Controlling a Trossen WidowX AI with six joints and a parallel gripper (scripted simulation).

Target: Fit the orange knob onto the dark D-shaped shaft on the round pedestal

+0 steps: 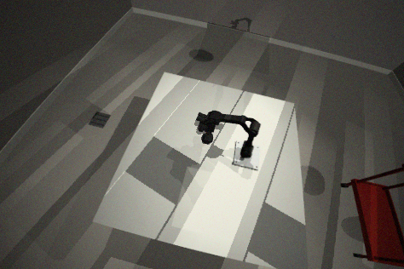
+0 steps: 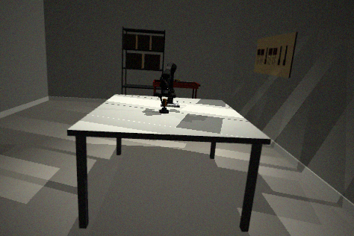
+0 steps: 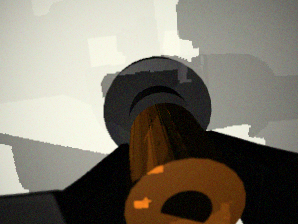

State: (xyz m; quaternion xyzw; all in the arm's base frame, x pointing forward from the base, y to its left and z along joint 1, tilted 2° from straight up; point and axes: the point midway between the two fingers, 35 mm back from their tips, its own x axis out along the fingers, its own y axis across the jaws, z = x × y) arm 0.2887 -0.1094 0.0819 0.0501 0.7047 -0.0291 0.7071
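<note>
Right now my gripper tip is 20 mm below the orange knob. From my gripper tip the other things lie so: dark round pedestal: 40 mm below.
</note>
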